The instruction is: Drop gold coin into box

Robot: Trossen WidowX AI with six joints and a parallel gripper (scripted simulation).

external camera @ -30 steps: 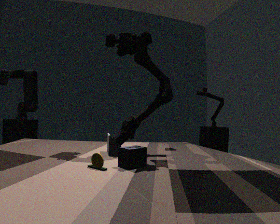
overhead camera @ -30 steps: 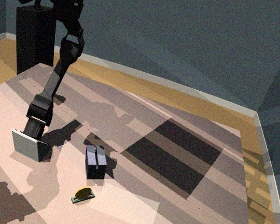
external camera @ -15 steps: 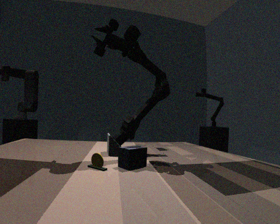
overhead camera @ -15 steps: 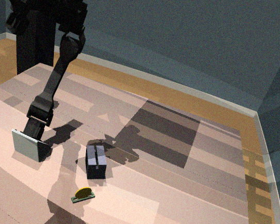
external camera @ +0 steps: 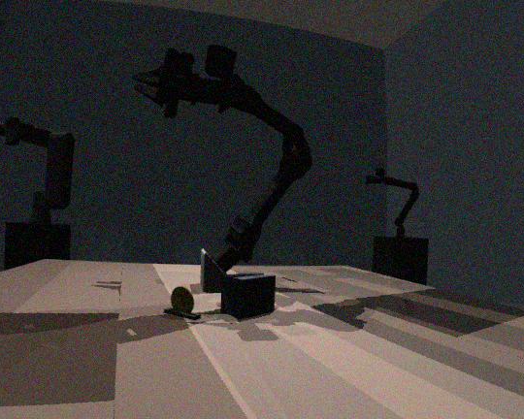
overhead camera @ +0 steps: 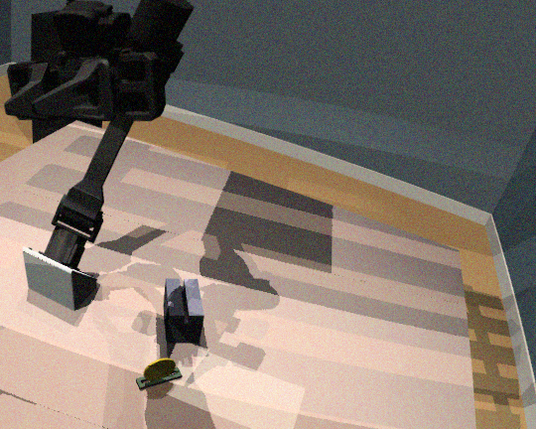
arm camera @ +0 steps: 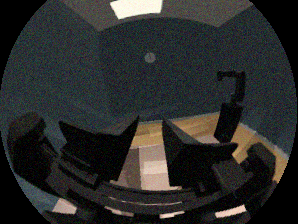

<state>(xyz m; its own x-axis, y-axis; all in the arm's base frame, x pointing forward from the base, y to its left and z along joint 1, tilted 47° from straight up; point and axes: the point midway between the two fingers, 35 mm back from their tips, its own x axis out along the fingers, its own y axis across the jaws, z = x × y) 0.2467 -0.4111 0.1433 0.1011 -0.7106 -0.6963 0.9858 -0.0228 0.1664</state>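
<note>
The gold coin is 90 mm ahead of my gripper tip, 150 mm to the left of it and 460 mm below it.
</note>
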